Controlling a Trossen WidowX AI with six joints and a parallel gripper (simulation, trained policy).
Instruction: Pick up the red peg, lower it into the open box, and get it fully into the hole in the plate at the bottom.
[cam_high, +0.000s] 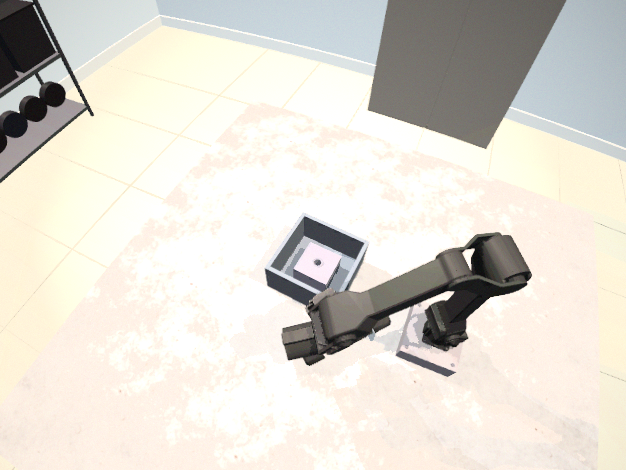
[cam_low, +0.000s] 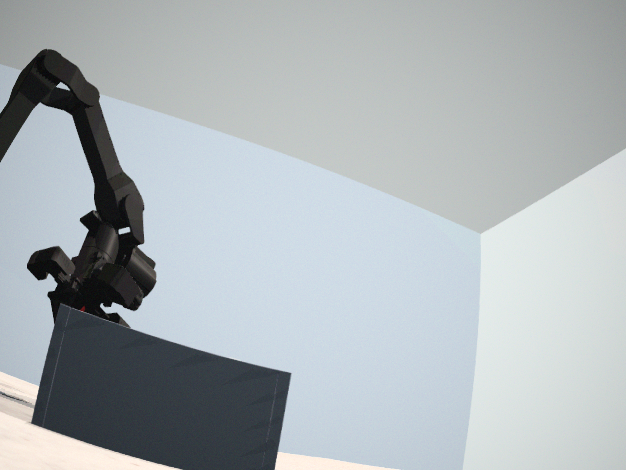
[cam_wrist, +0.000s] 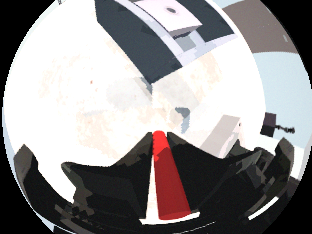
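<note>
The grey box is 150 mm to the right of my gripper tip, 120 mm ahead of it and 50 mm below it. Round my gripper tip: red peg 30 mm above, 10 mm to the left.
</note>
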